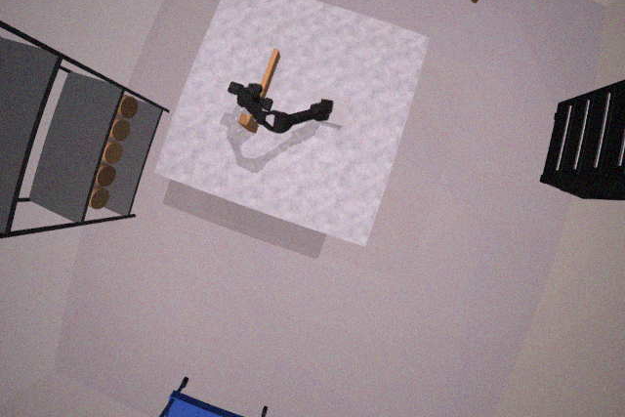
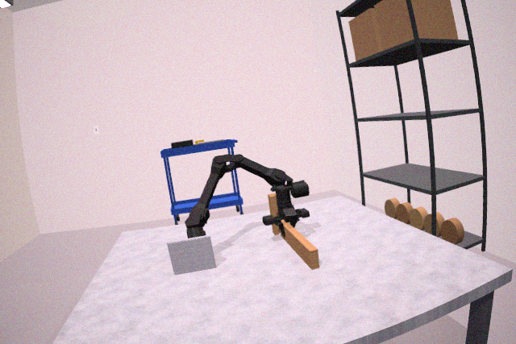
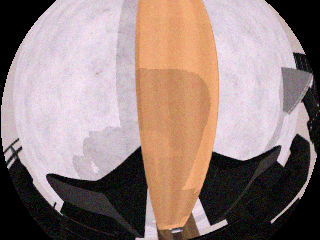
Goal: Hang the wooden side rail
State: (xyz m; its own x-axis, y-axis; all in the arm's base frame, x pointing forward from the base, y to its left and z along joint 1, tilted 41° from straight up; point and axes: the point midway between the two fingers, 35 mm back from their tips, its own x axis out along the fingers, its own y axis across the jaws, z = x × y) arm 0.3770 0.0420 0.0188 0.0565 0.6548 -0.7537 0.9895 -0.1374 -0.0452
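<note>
Now: gripper tip 120 mm to the right of the headboard post, 60 mm below it and 10 mm short of it.
</note>
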